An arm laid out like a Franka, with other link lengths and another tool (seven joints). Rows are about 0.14 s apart.
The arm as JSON. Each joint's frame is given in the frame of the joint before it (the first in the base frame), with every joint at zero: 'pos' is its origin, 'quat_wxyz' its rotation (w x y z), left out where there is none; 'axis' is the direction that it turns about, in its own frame. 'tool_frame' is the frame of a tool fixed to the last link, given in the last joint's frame.
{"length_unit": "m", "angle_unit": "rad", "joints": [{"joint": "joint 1", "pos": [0.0, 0.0, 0.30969], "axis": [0.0, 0.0, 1.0]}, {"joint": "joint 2", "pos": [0.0, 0.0, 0.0], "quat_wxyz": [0.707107, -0.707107, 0.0, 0.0], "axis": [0.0, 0.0, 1.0]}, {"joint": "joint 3", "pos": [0.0, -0.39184, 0.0], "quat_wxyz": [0.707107, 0.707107, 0.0, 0.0], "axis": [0.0, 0.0, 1.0]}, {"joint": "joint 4", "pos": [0.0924, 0.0, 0.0], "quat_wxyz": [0.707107, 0.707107, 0.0, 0.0], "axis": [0.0, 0.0, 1.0]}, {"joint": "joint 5", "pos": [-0.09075, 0.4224, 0.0], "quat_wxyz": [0.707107, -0.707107, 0.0, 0.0], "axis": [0.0, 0.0, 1.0]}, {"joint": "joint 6", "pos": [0.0, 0.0, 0.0], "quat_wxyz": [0.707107, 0.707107, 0.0, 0.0], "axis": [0.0, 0.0, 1.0]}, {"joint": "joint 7", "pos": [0.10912, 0.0, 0.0], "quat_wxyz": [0.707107, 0.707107, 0.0, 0.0], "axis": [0.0, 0.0, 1.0]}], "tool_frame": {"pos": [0.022, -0.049, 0.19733], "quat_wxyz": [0.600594, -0.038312, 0.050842, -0.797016]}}
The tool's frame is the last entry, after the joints.
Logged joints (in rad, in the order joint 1, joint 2, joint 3, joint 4, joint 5, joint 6, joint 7), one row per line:
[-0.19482 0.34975 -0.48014 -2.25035 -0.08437 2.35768 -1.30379]
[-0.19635 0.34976 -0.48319 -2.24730 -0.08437 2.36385 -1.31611]
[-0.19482 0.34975 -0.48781 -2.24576 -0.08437 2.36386 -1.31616]
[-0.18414 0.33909 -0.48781 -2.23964 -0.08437 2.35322 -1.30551]
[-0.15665 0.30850 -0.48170 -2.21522 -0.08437 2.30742 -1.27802]
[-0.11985 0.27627 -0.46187 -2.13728 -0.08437 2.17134 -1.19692]
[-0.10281 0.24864 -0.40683 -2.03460 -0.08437 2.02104 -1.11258]
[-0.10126 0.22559 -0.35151 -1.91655 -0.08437 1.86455 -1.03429]
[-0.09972 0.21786 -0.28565 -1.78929 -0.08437 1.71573 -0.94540]
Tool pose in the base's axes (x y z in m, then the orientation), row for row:
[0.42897 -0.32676 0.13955 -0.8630 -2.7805 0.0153]
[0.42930 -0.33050 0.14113 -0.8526 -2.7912 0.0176]
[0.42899 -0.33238 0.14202 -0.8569 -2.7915 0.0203]
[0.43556 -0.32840 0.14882 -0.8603 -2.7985 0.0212]
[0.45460 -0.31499 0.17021 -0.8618 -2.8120 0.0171]
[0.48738 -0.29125 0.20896 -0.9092 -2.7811 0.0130]
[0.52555 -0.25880 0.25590 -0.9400 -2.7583 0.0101]
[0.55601 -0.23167 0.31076 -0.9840 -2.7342 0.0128]
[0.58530 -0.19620 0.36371 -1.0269 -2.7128 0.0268]
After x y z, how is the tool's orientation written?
As a rotation vector, in radians.
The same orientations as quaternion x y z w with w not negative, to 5 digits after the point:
[-0.29446 -0.94872 0.00522 0.11485]
[-0.29032 -0.95042 0.00599 0.11128]
[-0.29165 -0.95010 0.00691 0.11050]
[-0.29216 -0.95037 0.00720 0.10668]
[-0.29154 -0.95129 0.00578 0.10006]
[-0.30893 -0.94497 0.00442 0.10760]
[-0.32049 -0.94042 0.00344 0.11351]
[-0.33627 -0.93439 0.00437 0.11757]
[-0.35145 -0.92843 0.00917 0.12012]

